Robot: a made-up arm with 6 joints.
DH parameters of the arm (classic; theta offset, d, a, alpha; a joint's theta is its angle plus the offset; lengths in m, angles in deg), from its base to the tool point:
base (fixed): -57.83 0 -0.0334 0
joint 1: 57.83 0.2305 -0.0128 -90
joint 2: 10.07 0 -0.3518 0
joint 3: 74.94 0.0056 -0.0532 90
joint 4: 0 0.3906 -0.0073 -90
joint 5: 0 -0.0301 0.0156 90
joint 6: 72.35 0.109 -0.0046 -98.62
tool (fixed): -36.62 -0.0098 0 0
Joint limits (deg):
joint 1: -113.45..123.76
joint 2: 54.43..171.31
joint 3: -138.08..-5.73
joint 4: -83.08..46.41
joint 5: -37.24..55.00
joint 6: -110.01..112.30
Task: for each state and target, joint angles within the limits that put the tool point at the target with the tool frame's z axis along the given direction. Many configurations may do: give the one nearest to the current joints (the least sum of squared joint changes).
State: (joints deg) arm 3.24 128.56 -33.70 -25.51 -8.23 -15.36
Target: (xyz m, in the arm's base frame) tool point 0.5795 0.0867 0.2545 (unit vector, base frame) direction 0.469 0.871 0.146
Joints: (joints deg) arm 12.39 118.33 -78.98 -36.40 37.41 -1.00
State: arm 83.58 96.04 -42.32 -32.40 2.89 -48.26
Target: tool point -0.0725 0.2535 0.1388 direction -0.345 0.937 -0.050
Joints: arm 104.68 93.50 -23.35 19.06 39.34 -4.88
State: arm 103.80 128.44 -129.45 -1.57 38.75 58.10
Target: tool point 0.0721 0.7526 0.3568 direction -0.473 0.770 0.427
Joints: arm 89.59 140.04 -128.06 -41.64 53.80 16.84
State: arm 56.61 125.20 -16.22 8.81 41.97 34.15
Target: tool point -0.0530 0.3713 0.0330 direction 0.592 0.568 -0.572
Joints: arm 87.31 129.42 -51.13 45.11 55.00 24.10
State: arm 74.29 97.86 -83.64 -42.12 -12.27 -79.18
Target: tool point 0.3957 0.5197 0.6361 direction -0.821 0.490 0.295
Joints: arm 53.60 107.87 -109.58 -15.66 9.75 -39.84
